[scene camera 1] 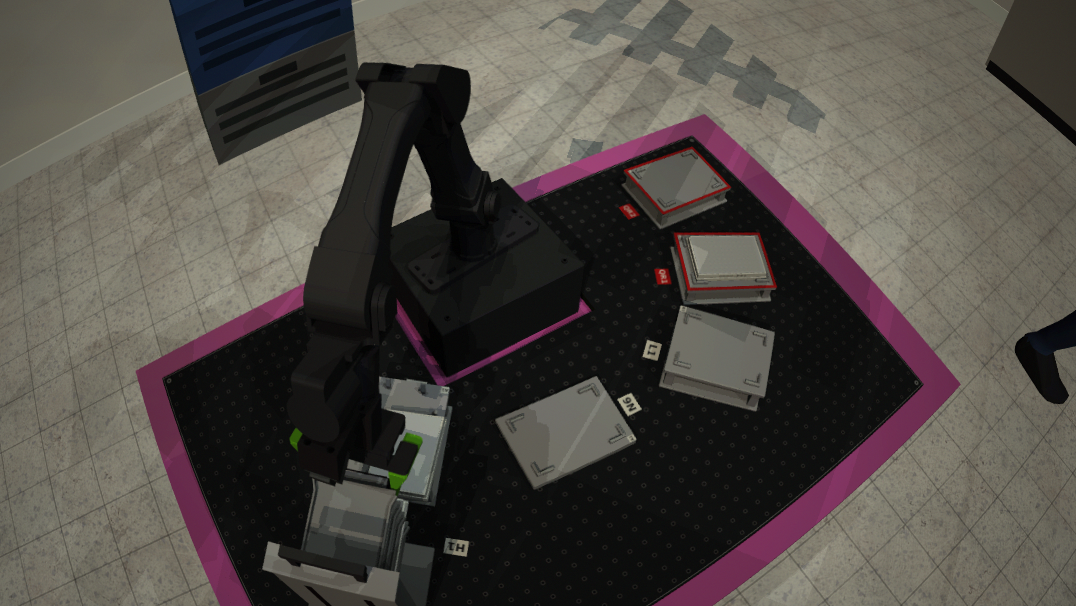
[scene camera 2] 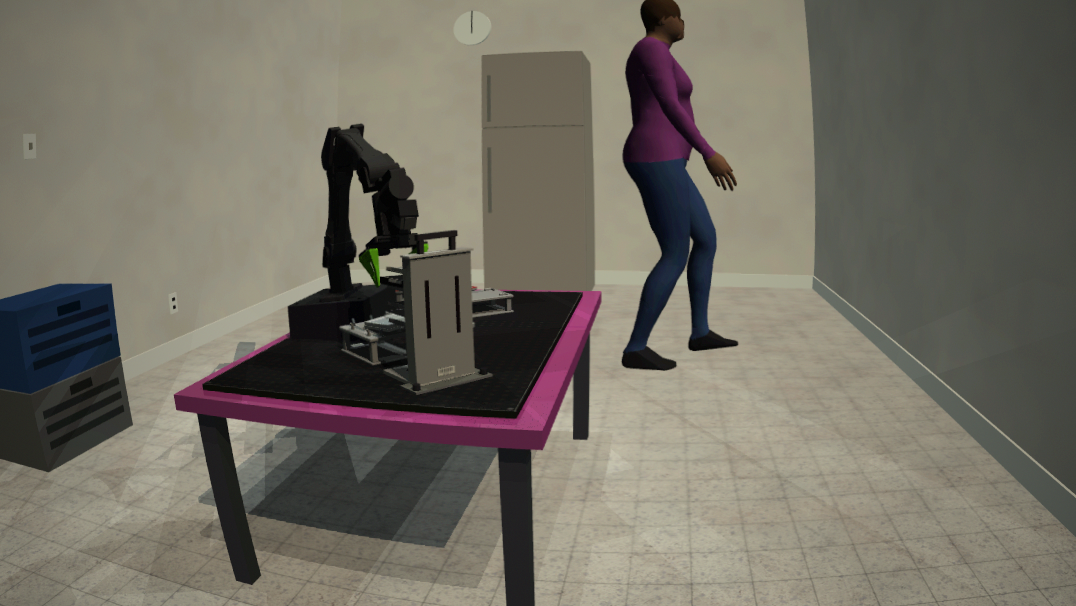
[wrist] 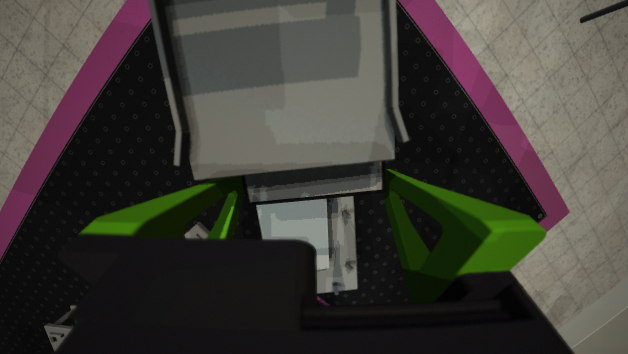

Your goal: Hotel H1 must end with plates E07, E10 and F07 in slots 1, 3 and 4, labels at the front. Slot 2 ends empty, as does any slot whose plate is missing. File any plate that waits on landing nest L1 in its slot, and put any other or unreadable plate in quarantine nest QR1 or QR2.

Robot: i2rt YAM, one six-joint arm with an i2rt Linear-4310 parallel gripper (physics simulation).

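Frame: origin at the arm's base, x left, y down, z back, level; millimetres.
Seen in the pictures: gripper, fingertip midpoint: [wrist: 313, 177]; arm's base, origin of the base link: [scene camera 1: 473, 249] [scene camera 2: 342, 294].
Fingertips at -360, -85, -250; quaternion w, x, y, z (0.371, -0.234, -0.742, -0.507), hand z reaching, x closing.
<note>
Offsets run from my fingertips to a thing's top centre, as dx, dy, dz. "spot": to the spot under its first point.
Hotel H1 [scene camera 1: 384, 583] [scene camera 2: 444, 323] stands at the table's end. In the wrist view its grey upper level @[spot: -25, -39, -28] [wrist: 300, 115] with flared side rails fills the top; whether that is a bare shelf or a plate I cannot tell. My gripper [scene camera 1: 350, 462] [scene camera 2: 399, 263] [wrist: 313, 177] is open at the hotel's mouth. A plate's end @[spot: +3, -20, +4] [wrist: 315, 193] juts out below that level, between the green fingers, with a gap at each side. Landing nest L1 @[+555, +122, -100] [scene camera 1: 719, 353] is bare. Quarantine nest QR1 @[spot: +742, +124, -25] [scene camera 1: 762, 259] bears a light plate @[+699, +123, +19] [scene camera 1: 726, 255]; QR2 @[+774, +132, +200] [scene camera 1: 677, 179] is bare. No plate labels are readable.
A nest @[+102, +102, +85] [scene camera 1: 414, 392] [wrist: 345, 240] under the arm bears a pale plate @[+89, +82, +43] [scene camera 1: 425, 444] [wrist: 295, 225], close to the hotel. The flat nest N6 @[+302, +160, -35] [scene camera 1: 564, 432] lies mid-table. The arm's black base [scene camera 1: 512, 301] stands at the table's back. A person [scene camera 2: 658, 112] stands beyond the table.
</note>
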